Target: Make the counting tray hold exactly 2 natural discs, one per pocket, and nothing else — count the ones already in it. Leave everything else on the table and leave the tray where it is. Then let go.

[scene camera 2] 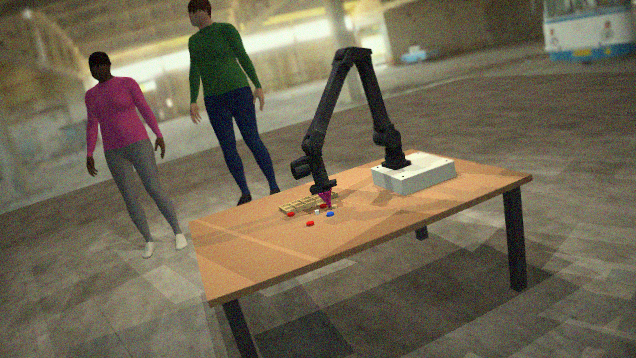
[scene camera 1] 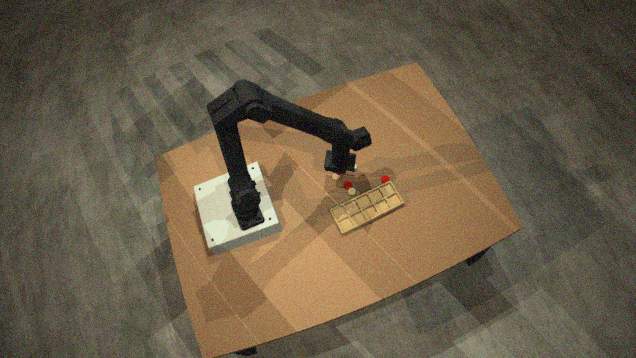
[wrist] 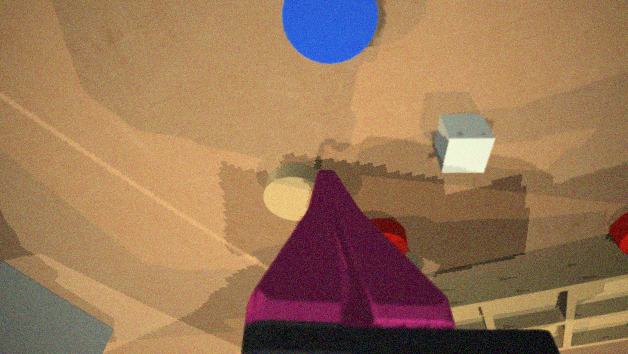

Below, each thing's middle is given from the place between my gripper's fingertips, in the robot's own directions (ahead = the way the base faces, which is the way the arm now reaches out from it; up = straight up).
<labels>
I see my gripper 6 cm to the right of the blue disc (wrist: 329,39) and 3 cm short of it. Also, from my hand: counting tray (scene camera 1: 350,215): 16 cm to the right, 3 cm ahead; then small white cube (wrist: 463,142): 6 cm ahead.
</labels>
